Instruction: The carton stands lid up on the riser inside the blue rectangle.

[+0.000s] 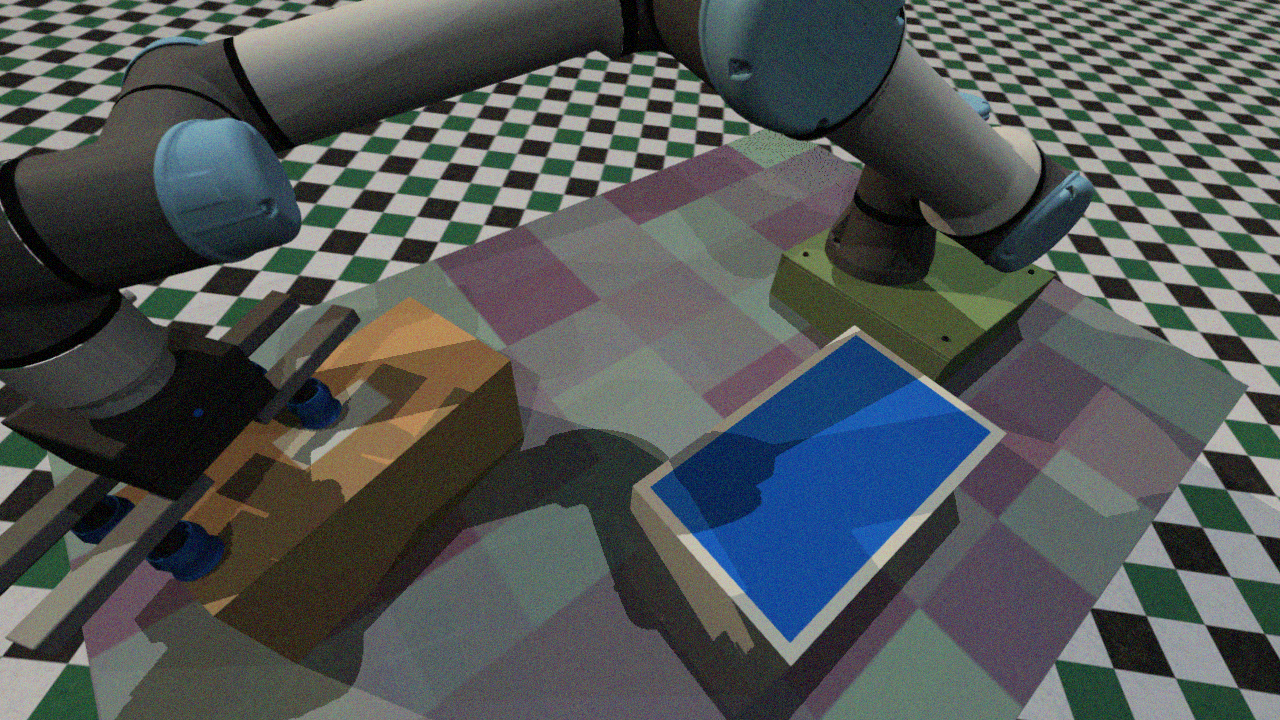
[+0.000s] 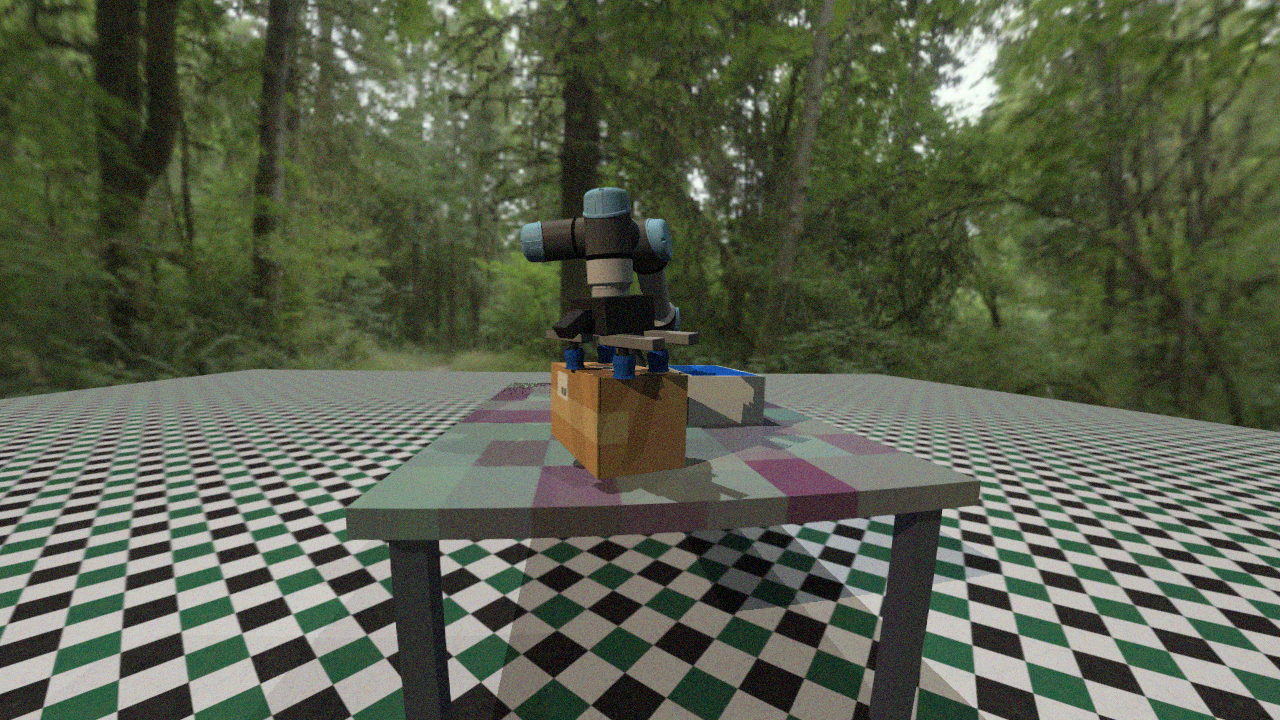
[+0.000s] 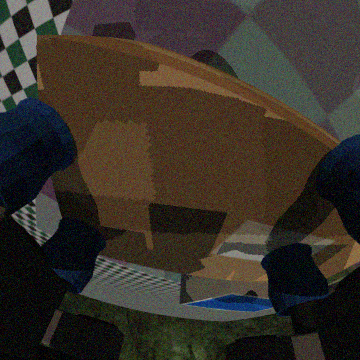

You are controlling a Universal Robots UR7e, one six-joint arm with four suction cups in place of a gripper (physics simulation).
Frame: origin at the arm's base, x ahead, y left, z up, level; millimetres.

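Seen in the pictures: hand, tool point: [image 1: 233, 468] [image 2: 615, 368] [image 3: 190, 215]; arm's base, link origin: [image 1: 876, 254] [image 3: 333, 286].
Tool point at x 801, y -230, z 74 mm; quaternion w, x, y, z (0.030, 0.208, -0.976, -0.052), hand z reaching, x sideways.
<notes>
Pixels of each thing's top centre, then the offset from my tool point to it. Level surfaces: height alone.
- brown carton, top centre: [image 3: 277, 247] [image 1: 333, 421] [image 2: 609, 367] 82 mm back, 9 mm left, 5 mm down
- riser, top centre: [image 1: 829, 457] [image 2: 705, 369] [image 3: 245, 305] 411 mm back, 366 mm left, 40 mm down
- blue rectangle, top centre: [image 1: 829, 457] [image 2: 705, 369] [image 3: 245, 305] 411 mm back, 366 mm left, 40 mm down
- patchwork table top, surface height: 160 mm down
The brown carton [image 1: 423, 400] [image 2: 623, 422] [image 3: 186, 153] stands on the table, left of the riser and apart from it, with a grey-and-white label on its top face. The riser [image 1: 702, 572] [image 2: 726, 400] is a low beige block, and the blue rectangle [image 1: 837, 479] [image 2: 709, 370] [image 3: 232, 301] on its top is bare. My suction gripper [image 1: 312, 403] [image 2: 616, 360] [image 3: 178, 228] sits right at the carton's top face with its dark blue cups down. Suction is off, and I cannot tell whether the cups touch the top.
The arm [image 1: 802, 57] reaches across the back of the table from its green base plate [image 1: 902, 300], which lies behind the riser. The patchwork table top [image 2: 495, 493] ends close to the carton's front side. Checkered floor lies beyond.
</notes>
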